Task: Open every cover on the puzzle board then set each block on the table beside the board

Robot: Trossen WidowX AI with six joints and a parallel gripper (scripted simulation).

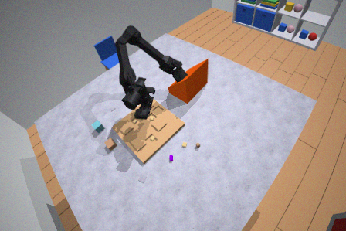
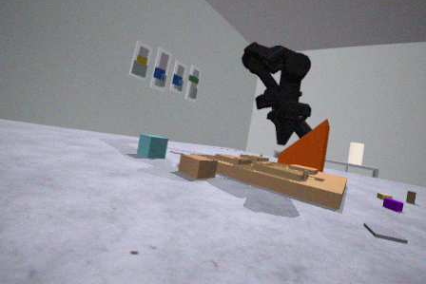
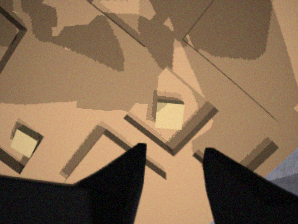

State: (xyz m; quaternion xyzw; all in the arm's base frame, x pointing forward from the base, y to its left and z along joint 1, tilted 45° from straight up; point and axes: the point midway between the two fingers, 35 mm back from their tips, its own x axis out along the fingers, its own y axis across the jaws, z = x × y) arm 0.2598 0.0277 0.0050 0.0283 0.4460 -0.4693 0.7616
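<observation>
Right now my gripper tip is 60 mm short of the tan puzzle board, 10 mm to the right of it and 60 mm above it. The rest, counted from my gripper tip: cyan block (270 mm ahead, 170 mm to the right, 50 mm below); small brown block (80 mm behind, 290 mm to the left, 70 mm below); purple block (60 mm ahead, 250 mm to the left, 70 mm below).
</observation>
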